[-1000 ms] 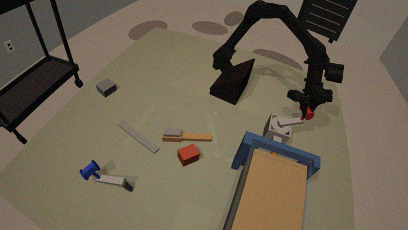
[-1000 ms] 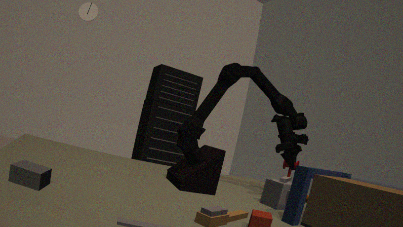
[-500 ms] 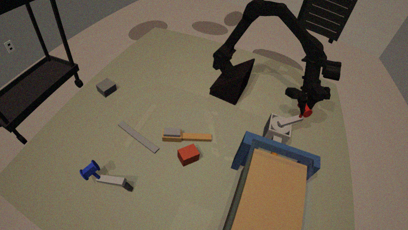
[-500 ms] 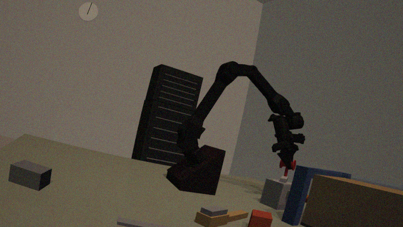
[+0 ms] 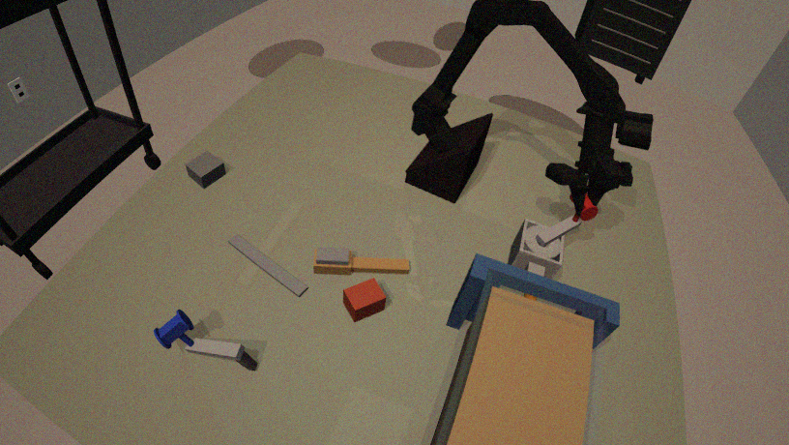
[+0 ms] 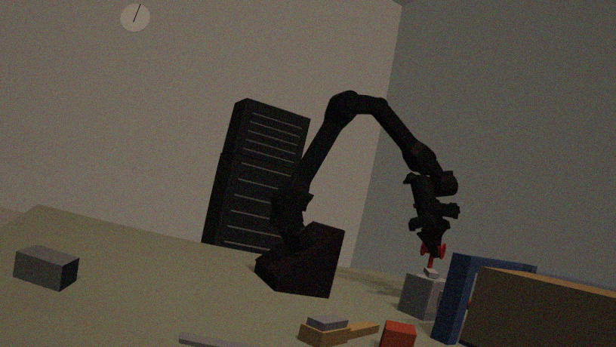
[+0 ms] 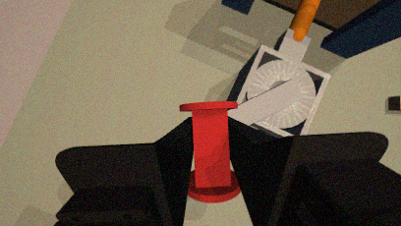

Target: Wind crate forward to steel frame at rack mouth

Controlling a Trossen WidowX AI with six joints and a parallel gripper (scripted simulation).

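Now: the red-knobbed winch handle 30 mm to the right of my gripper tip, 30 mm below it and 20 mm ahead of it. The rest, counted from my gripper tip: grey winch: 100 mm below, 80 mm to the right, 50 mm ahead; then red knob: 10 mm to the right, 10 mm behind; then brown crate: 390 mm ahead, 90 mm below, 80 mm to the right.
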